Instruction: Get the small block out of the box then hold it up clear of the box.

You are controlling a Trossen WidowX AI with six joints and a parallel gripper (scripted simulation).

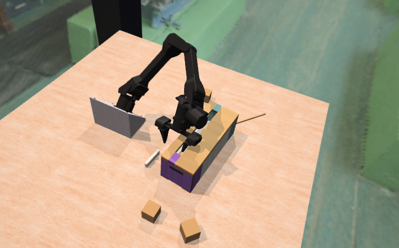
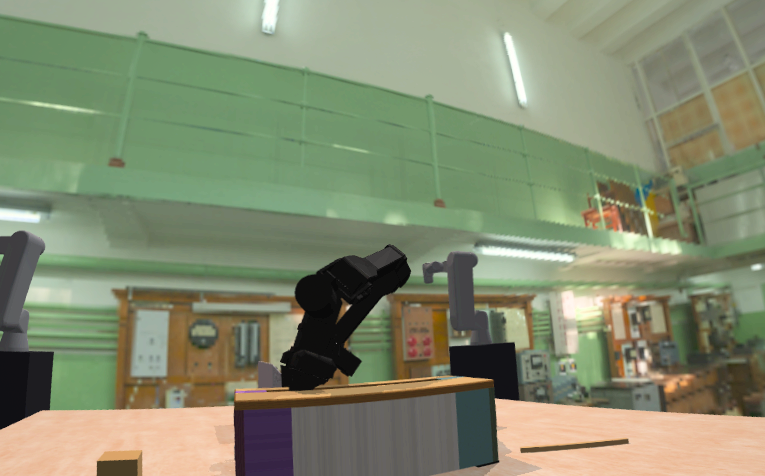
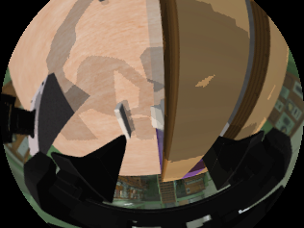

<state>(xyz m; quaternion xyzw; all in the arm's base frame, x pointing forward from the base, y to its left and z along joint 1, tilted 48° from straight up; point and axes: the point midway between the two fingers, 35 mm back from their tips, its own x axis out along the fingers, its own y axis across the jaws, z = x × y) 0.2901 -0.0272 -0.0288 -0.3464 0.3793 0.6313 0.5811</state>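
The tan block lies 5 cm ahead of my gripper tip, 2 cm to the right of it and 1 cm below it. Also, from my gripper tip: box: 10 cm to the left, 4 cm ahead, 3 cm below; then thin stick: 43 cm to the left, 19 cm ahead, 8 cm below.
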